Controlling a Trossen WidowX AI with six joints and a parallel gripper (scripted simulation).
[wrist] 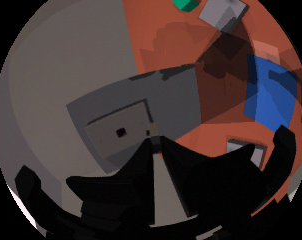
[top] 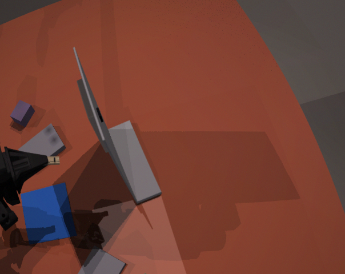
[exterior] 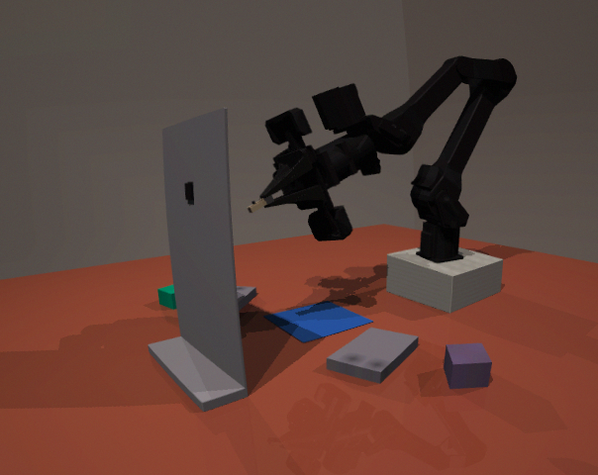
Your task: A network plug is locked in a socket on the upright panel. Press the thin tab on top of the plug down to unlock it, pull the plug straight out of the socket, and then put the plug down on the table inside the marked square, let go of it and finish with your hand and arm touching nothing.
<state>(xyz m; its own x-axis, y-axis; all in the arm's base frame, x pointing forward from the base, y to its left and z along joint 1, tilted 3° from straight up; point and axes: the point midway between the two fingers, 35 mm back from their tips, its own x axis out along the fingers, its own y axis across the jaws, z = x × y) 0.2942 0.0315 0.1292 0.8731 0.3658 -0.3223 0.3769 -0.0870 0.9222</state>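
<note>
Now: the blue marked square 18 cm below my gripper tip, 8 cm behind it and 4 cm to the right of it. The rest, counted from my gripper tip: green block: 21 cm to the right, 17 cm below, 12 cm ahead; grey upright panel: 10 cm ahead, 6 cm below, 5 cm to the left; network plug: 1 cm ahead.
</note>
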